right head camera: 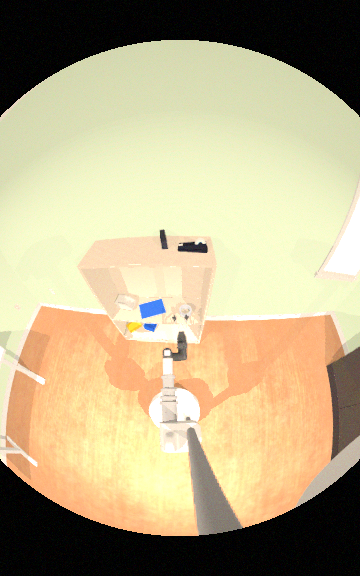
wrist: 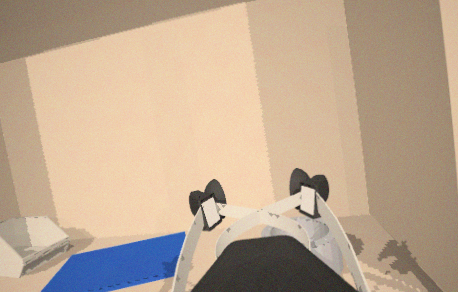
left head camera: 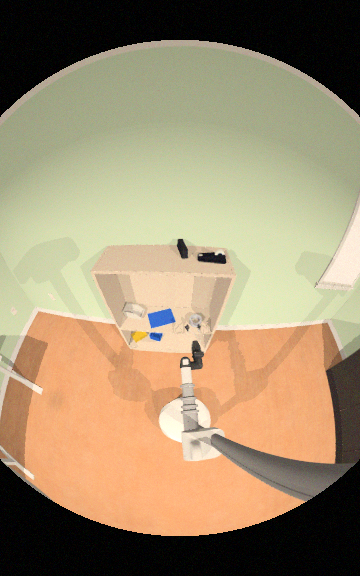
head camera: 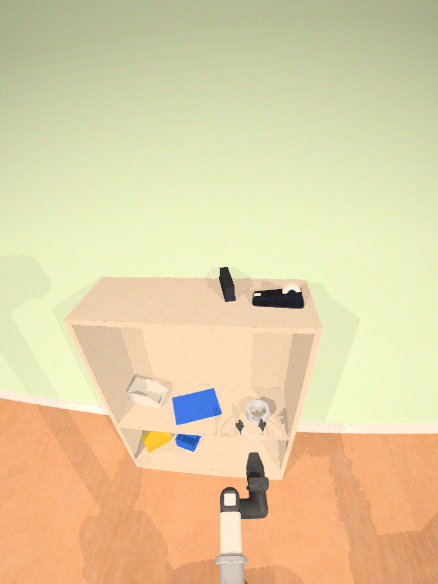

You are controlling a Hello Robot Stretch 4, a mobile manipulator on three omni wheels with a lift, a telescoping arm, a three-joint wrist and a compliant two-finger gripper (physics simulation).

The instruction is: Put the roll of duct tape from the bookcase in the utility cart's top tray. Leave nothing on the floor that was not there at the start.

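Frame: origin at the robot's base, x ahead, y left, z up, level; millimetres.
Seen in the pictures: gripper, fingertip midpoint: [right head camera: 179, 314] [wrist: 257, 189] [left head camera: 192, 323] [head camera: 250, 419].
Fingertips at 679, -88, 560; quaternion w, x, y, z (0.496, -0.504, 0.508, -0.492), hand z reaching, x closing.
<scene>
Pixels of each thing's middle, then the offset from my fingertips to it, as dx, dy, dz.
- duct tape, body centre: [wrist: 301, 247] [head camera: 257, 412] [right head camera: 184, 310] [left head camera: 194, 320] +102, -45, -111
- blue flat panel, body centre: [wrist: 122, 263] [head camera: 196, 405] [left head camera: 160, 317] [right head camera: 151, 308] +155, +236, -131
- white angular object, body centre: [wrist: 17, 245] [head camera: 148, 393] [left head camera: 133, 311] [right head camera: 125, 302] +204, +469, -100
- black block, body centre: [head camera: 226, 282] [right head camera: 162, 238] [left head camera: 181, 247] +209, +78, +500
- tape dispenser, body centre: [head camera: 278, 292] [right head camera: 192, 243] [left head camera: 212, 254] +125, -85, +507
The grey-white roll of duct tape [head camera: 249, 414] [left head camera: 190, 320] [right head camera: 180, 310] [wrist: 327, 252] lies flat on the upper shelf inside the bookcase [head camera: 160, 300] [left head camera: 140, 260] [right head camera: 125, 253] [wrist: 405, 100], toward its right side. My gripper [head camera: 251, 426] [left head camera: 194, 328] [right head camera: 180, 318] [wrist: 257, 189] is open and empty. In the head view its fingertips show just at the near side of the roll. In the wrist view the fingertips appear above the roll, which is partly hidden behind the finger straps and the dark gripper body. I cannot identify the utility cart in these views.
A blue flat panel [head camera: 196, 406] [wrist: 120, 262] lies left of the roll, with a white angular object [head camera: 147, 391] [wrist: 32, 242] farther left. Yellow [head camera: 156, 441] and blue [head camera: 188, 442] objects lie below. A black block [head camera: 227, 284] and a tape dispenser [head camera: 278, 298] stand on top.
</scene>
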